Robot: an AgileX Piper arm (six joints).
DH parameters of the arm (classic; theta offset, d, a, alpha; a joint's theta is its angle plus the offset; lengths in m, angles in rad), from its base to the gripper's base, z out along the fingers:
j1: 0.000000 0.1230 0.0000 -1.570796
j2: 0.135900 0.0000 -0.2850 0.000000
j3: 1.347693 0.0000 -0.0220 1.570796
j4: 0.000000 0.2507 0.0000 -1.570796
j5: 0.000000 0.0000 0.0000 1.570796
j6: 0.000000 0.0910 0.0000 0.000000
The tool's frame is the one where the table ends.
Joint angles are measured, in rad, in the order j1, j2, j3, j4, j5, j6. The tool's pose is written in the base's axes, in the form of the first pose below.
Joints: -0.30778, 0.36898, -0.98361, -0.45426, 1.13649, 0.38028
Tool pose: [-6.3 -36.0 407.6 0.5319 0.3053 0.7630 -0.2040]
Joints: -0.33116, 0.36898, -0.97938, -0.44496, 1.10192, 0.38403
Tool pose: [-4.6 -35.4 409.0 0.5428 0.3085 0.7538 -0.2049]
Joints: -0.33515, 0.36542, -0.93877, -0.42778, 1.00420, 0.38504
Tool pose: [4.6 -35.3 406.0 0.5678 0.2909 0.7442 -0.1979]
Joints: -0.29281, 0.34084, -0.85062, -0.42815, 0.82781, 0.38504
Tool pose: [17.8 -34.4 397.1 0.6159 0.2400 0.7275 -0.1837]
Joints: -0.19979, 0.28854, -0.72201, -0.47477, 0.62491, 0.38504
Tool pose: [28.9 -30.7 379.8 0.6690 0.1607 0.7058 -0.1687]
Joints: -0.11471, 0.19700, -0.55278, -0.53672, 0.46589, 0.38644
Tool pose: [33.6 -24.9 346.6 0.7017 0.0875 0.6894 -0.1572]
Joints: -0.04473, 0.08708, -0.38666, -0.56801, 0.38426, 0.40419
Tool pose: [34.1 -19.9 306.2 0.7148 0.0445 0.6852 -0.1324]
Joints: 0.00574, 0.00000, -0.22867, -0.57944, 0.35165, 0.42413
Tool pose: [38.5 -16.9 262.0 0.7049 0.0213 0.7005 -0.1092]
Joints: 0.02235, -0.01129, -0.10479, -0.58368, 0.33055, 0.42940
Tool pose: [47.9 -15.2 223.8 0.6727 0.0057 0.7329 -0.1018]
